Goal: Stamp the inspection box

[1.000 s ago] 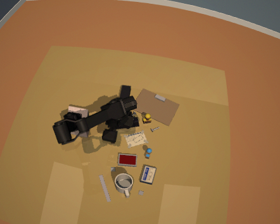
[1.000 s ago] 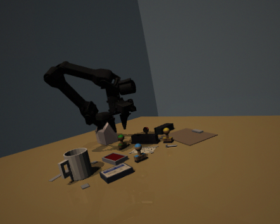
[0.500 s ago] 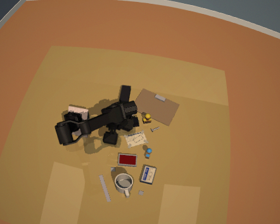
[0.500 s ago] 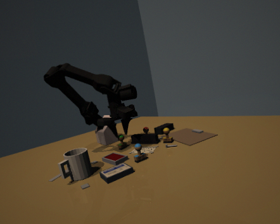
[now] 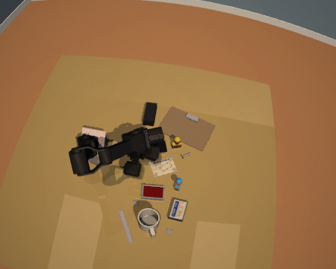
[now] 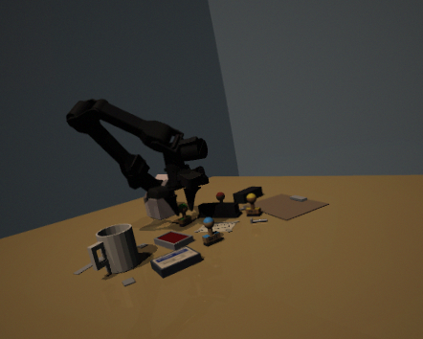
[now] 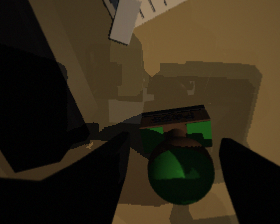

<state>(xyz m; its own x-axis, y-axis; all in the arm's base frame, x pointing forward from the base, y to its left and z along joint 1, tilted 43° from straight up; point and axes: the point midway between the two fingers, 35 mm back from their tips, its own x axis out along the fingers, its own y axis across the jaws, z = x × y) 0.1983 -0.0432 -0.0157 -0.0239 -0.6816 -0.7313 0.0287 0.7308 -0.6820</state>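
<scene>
Now: the green-knobbed stamp 2 cm below my gripper tip. The rest, counted from my gripper tip: white card (11 cm ahead, 2 cm to the left, 4 cm below); red ink pad (9 cm ahead, 11 cm to the right, 3 cm below); black bar (4 cm ahead, 10 cm to the left, 2 cm below).
</scene>
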